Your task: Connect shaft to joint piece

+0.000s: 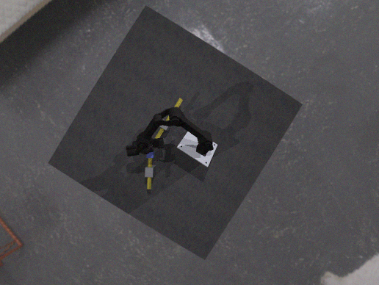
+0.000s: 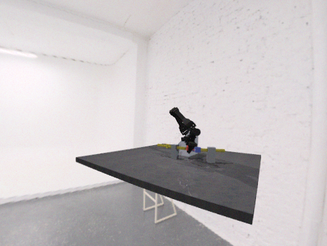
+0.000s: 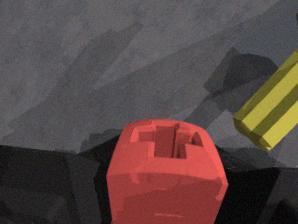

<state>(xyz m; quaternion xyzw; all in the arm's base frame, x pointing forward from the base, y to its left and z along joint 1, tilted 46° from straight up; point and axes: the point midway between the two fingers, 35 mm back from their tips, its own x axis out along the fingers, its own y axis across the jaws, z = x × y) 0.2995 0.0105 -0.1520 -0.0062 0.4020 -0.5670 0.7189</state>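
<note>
The red square joint piece is 1 cm behind my gripper tip, 1 cm to the left of it and 4 cm above it.
</note>
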